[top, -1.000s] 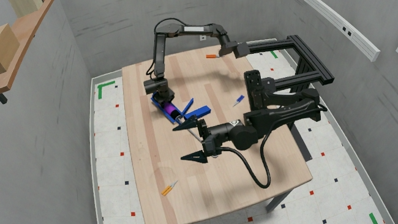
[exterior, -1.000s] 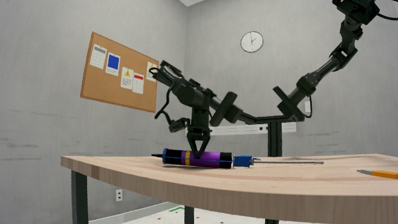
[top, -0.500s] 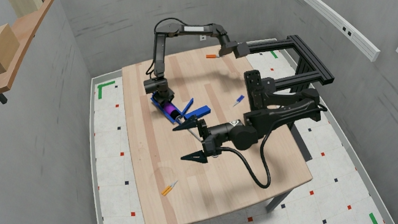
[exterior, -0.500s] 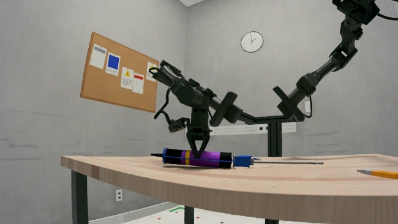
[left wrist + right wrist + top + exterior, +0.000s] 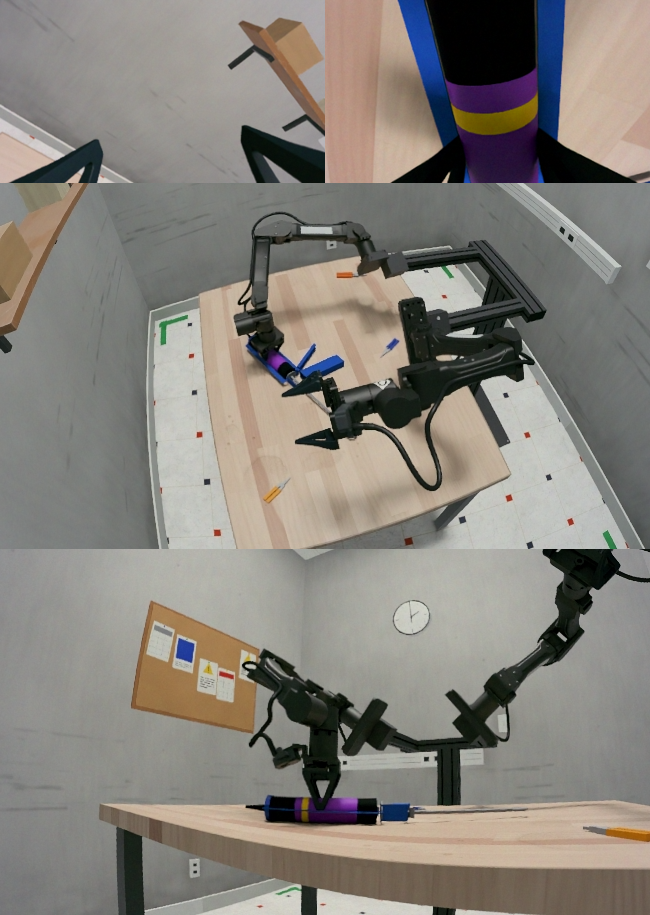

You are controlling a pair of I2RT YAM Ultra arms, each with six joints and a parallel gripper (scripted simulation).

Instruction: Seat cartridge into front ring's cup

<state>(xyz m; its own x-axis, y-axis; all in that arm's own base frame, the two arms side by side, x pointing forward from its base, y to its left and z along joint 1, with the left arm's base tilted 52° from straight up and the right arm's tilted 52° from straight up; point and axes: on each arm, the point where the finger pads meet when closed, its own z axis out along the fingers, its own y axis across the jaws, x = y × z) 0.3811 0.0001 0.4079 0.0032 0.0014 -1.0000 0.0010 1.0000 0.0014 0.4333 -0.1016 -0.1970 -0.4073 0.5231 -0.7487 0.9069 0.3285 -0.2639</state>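
My right hand is 10 mm short of the purple cartridge, 20 mm to the left of it and 10 mm above it. Round my right hand: blue-handled tool 410 mm behind, 90 mm to the left, 30 mm below; then plunger rod 110 mm behind, 250 mm to the left, 20 mm below; then blue sealant gun 90 mm behind, 130 mm to the left, 10 mm below.
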